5 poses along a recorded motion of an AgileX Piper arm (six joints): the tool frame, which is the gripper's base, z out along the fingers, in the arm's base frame.
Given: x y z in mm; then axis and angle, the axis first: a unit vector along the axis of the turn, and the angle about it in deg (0 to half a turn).
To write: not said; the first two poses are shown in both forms.
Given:
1: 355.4, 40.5, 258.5, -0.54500, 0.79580, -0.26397, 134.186
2: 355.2, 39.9, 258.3, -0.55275, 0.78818, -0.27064, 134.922
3: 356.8, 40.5, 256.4, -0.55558, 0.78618, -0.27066, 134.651
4: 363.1, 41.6, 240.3, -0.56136, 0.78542, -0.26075, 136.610
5: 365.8, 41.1, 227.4, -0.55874, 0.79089, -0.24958, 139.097
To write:
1: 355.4, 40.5, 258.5, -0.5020, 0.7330, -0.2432, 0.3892
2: 355.2, 39.9, 258.3, -0.5105, 0.7280, -0.2500, 0.3833
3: 356.8, 40.5, 256.4, -0.5126, 0.7254, -0.2497, 0.3855
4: 363.1, 41.6, 240.3, -0.5216, 0.7298, -0.2423, 0.3697
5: 365.8, 41.1, 227.4, -0.5235, 0.7410, -0.2339, 0.3494
